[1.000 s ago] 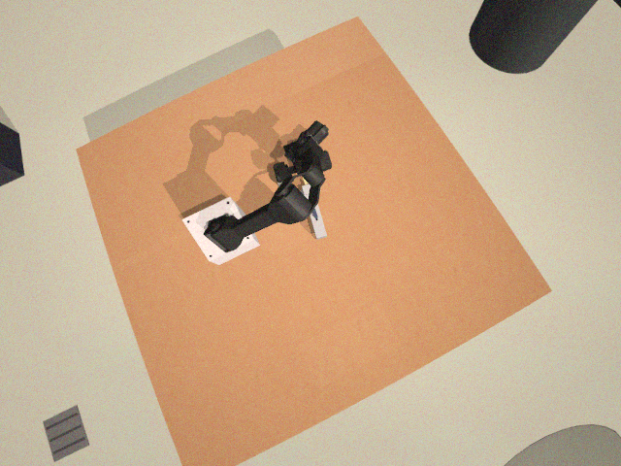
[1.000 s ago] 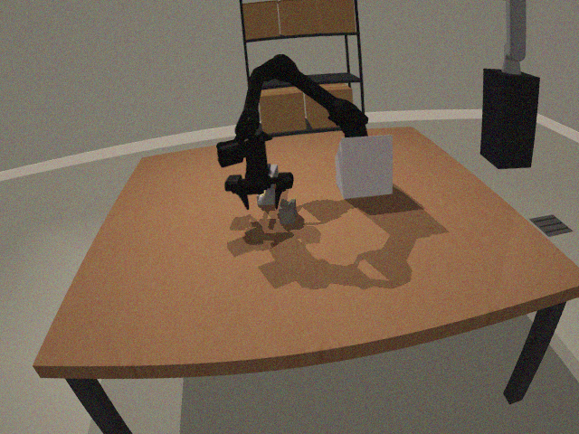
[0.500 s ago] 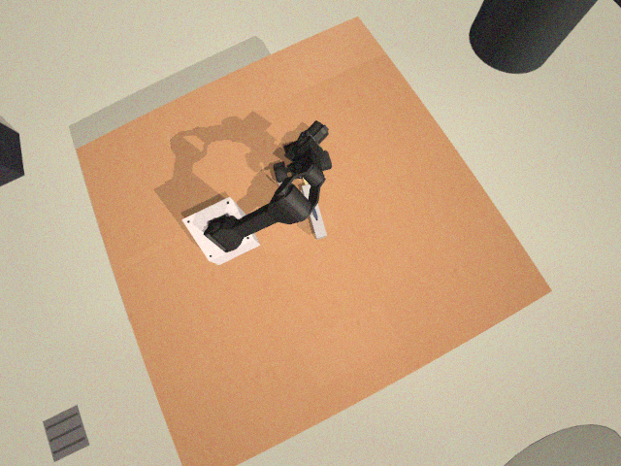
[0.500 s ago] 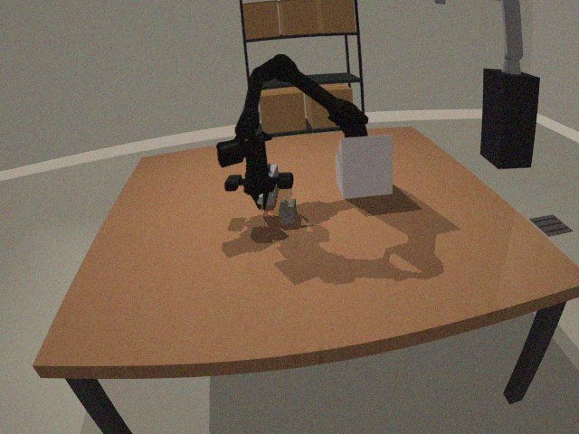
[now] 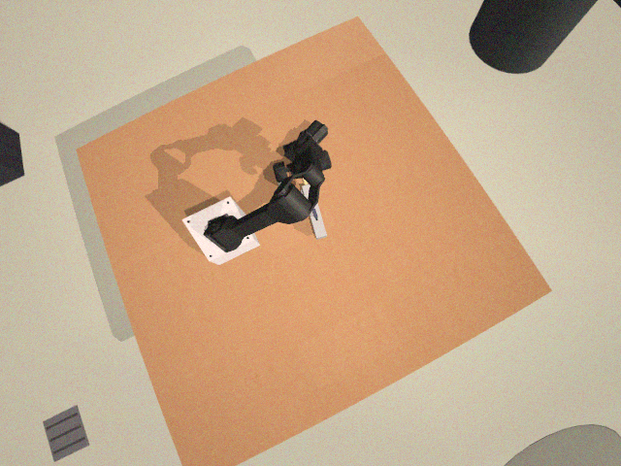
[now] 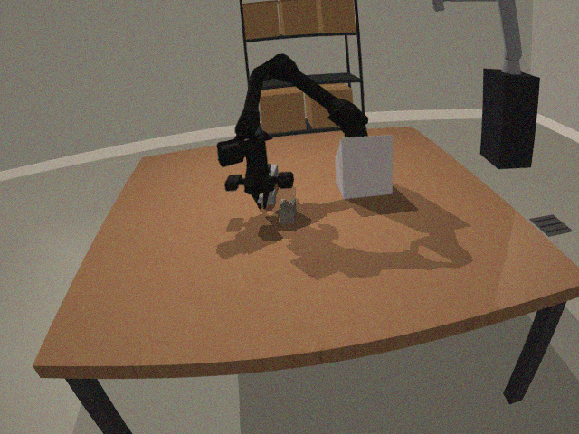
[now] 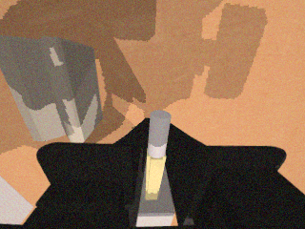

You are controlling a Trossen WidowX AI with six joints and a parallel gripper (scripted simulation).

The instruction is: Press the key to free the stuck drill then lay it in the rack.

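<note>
Right now my gripper tip is 1 cm past the drill, 4 cm to the left of it and 3 cm below it. The rest, counted from my gripper tip: light grey fixture block 2 cm behind, 14 cm to the right, 2 cm above; then blue key 2 cm behind, 16 cm to the right, 4 cm above; then grey v-notched rack 7 cm behind, 4 cm to the left.
</note>
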